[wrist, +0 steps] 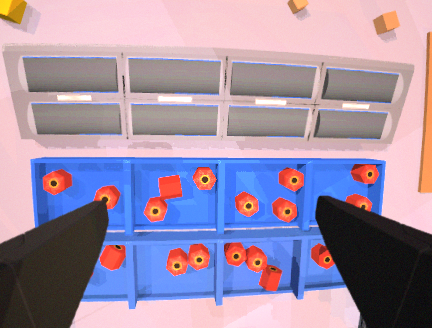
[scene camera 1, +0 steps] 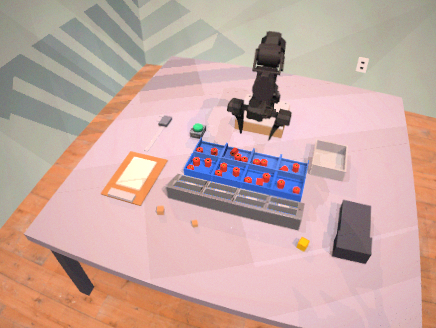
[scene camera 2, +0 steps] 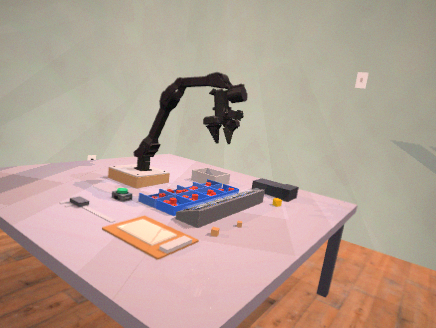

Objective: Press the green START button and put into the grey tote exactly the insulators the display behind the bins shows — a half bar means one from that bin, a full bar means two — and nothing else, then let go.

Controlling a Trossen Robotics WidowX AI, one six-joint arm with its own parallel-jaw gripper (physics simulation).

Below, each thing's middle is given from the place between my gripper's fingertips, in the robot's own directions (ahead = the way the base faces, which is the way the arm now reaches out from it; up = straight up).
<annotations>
The grey tote [scene camera 1: 329, 160] is 26 cm behind my hand, 22 cm below it and 21 cm to the left of it. Round my hand: dark box [scene camera 1: 352, 242] 38 cm to the left, 22 cm below, 2 cm ahead.
</annotations>
